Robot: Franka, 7 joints.
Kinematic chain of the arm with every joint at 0, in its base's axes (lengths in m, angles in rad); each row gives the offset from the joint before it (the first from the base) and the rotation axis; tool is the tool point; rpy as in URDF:
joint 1: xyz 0 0 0.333 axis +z
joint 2: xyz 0 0 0 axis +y
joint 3: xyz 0 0 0.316 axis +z
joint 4: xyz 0.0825 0 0 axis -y
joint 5: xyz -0.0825 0 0.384 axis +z
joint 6: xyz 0 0 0 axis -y
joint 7: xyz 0.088 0 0 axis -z
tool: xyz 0 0 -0.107 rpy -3.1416 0 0
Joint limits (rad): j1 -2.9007..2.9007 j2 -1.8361..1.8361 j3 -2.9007..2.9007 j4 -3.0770..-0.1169 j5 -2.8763..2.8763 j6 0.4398..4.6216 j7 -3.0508..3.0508
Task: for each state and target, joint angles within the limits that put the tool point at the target. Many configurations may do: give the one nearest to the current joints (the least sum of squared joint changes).
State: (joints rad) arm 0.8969 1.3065 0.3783 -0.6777 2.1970 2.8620 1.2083
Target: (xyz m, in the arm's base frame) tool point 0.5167 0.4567 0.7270
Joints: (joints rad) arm 0.7268 0.6739 0.3049 -0.4687 2.2109 3.3963 1.2083
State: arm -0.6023 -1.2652 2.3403 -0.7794 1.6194 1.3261 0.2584
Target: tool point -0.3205 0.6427 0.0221
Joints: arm -0.8195 -1.5222 2.3080 -0.8891 1.6154 1.4436 0.2584
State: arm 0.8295 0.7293 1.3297 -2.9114 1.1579 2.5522 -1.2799
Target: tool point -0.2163 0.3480 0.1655
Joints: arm 0.7441 0.7056 1.2245 -2.5855 1.1456 2.6155 -1.2799
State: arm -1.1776 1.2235 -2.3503 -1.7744 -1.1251 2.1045 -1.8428
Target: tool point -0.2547 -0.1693 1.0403
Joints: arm -1.2999 0.8751 -2.5479 -1.2926 -1.1718 2.2265 -1.8428
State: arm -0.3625 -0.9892 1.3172 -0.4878 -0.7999 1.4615 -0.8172
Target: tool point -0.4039 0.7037 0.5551
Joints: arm -0.7172 -1.3684 1.4748 -0.4660 -0.8358 2.0774 -0.8172
